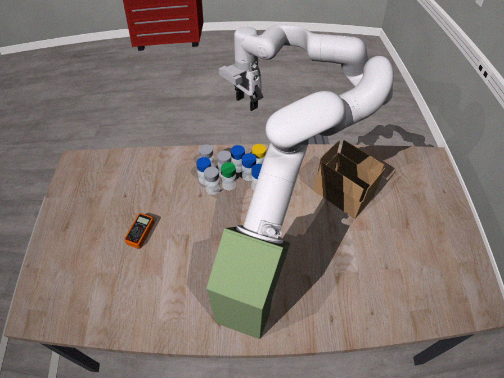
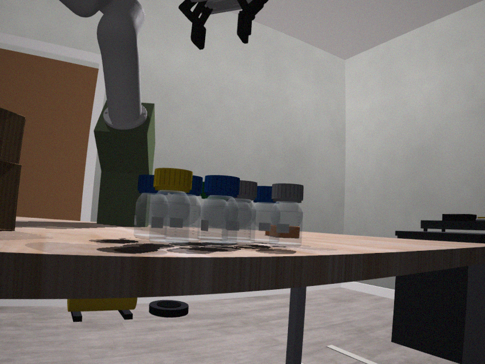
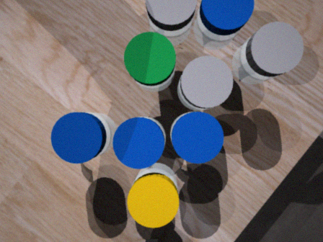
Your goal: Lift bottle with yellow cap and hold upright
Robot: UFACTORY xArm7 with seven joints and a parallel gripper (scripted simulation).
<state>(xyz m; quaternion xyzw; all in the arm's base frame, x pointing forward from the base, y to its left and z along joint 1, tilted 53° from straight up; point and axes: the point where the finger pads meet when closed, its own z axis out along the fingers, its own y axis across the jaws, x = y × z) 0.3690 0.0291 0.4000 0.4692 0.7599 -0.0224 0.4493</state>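
Right now the yellow-capped bottle is 4 cm behind my hand, 3 cm to the right of it and 28 cm below it. The rest, counted from my hand: orange multimeter: 13 cm behind, 51 cm to the left, 31 cm below; then green-capped bottle: 8 cm behind, 12 cm to the left, 28 cm below.
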